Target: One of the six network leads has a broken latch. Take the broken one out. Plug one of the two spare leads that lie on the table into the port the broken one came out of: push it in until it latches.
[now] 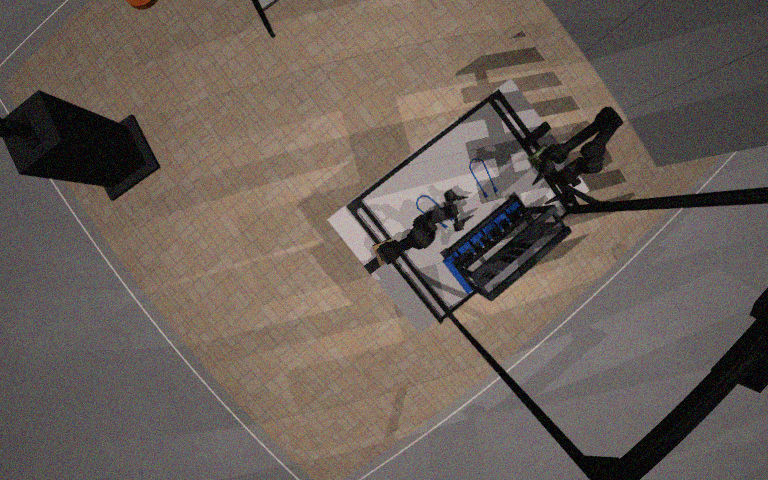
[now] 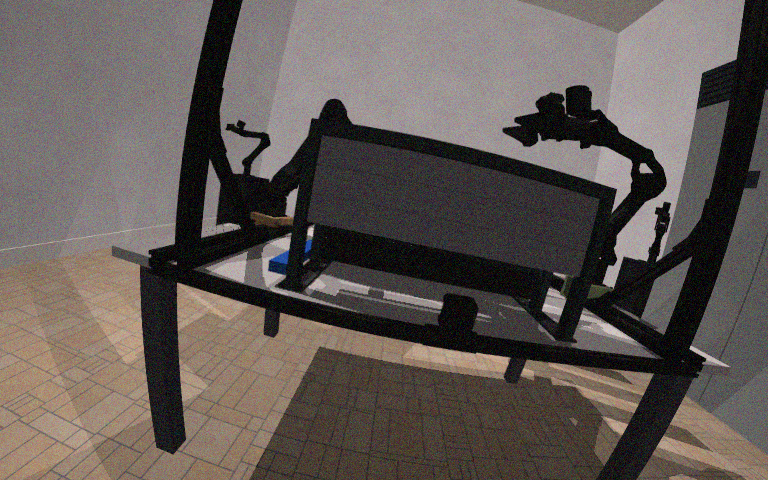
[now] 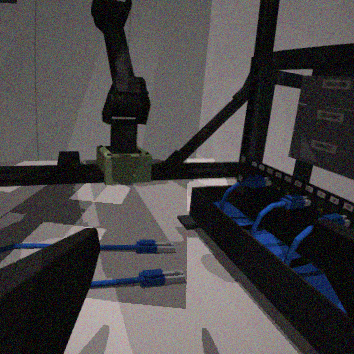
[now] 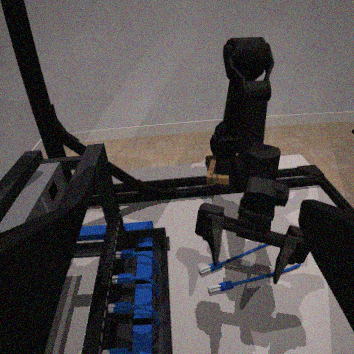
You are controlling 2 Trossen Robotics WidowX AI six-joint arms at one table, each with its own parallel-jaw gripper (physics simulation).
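Seen in the pictures: left gripper, fingertip midpoint: (image 1: 471, 206) (image 3: 205, 235) (image 4: 244, 273); right gripper, fingertip midpoint: (image 1: 538, 194) (image 2: 508, 125) (image 4: 188, 215); left arm's base, link origin: (image 1: 385, 252) (image 2: 273, 214) (image 4: 225, 168); right arm's base, link origin: (image 1: 545, 157) (image 3: 122, 149).
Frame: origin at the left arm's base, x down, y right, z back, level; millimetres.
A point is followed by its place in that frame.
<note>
A black rack (image 1: 525, 250) @[y 198, x -188, z -571 mm] (image 2: 449, 210) @[y 259, x -122, z -549 mm] holds a patch panel with several blue network leads (image 1: 487, 235) (image 3: 293, 202) (image 4: 121, 279) plugged in. I cannot tell which latch is broken. Two spare blue leads lie on the white table. One spare (image 1: 428, 200) @[y -167, x 41, z -299 mm] (image 4: 215, 289) @[y -19, x 39, z -381 mm] lies under my left gripper. The other spare (image 1: 479, 175) @[y -184, x 40, z -561 mm] (image 3: 154, 246) @[y -79, x 37, z -636 mm] lies farther toward the right arm. My left gripper (image 1: 469, 207) @[y -65, x -96, z -437 mm] (image 4: 244, 273) @[y -65, x -96, z -437 mm] is open and empty, low over the table beside the rack. My right gripper (image 1: 548, 183) @[y -30, x -351, z -611 mm] (image 2: 525, 130) is open and empty, high above the rack's end.
The table (image 1: 449, 157) @[y -324, x 46, z -472 mm] (image 2: 411, 329) @[y 319, x 47, z -544 mm] has a black frame rail around it. The right arm's green base (image 3: 124, 165) @[y -145, x 6, z -887 mm] and the left arm's tan base (image 4: 215, 177) @[y 23, x 2, z -49 mm] stand at opposite ends. A tall black pole (image 2: 201, 124) @[y 416, x -183, z -191 mm] rises at one corner.
</note>
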